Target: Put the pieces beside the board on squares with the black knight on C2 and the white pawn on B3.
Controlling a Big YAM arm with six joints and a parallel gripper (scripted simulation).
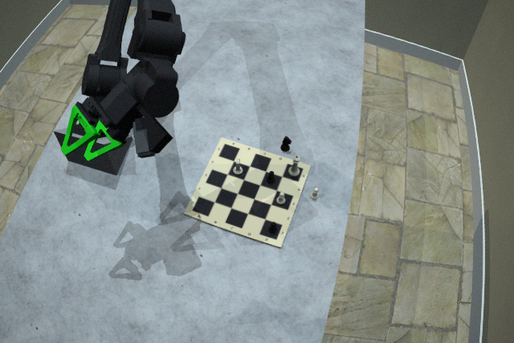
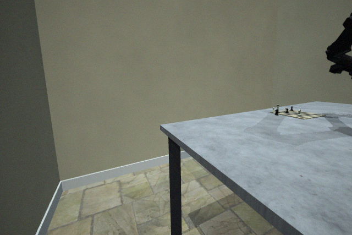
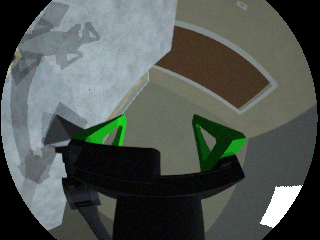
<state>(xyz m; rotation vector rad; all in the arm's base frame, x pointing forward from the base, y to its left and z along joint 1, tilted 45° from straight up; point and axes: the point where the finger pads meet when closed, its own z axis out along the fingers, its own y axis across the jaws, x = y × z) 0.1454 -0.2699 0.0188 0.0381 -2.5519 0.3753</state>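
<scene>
The black knight is 310 mm ahead of my hand, 320 mm to the left of it and 260 mm below it. Round my hand: tall white piece: 340 mm ahead, 260 mm to the left, 240 mm below; chessboard: 260 mm ahead, 180 mm to the left, 270 mm below.
</scene>
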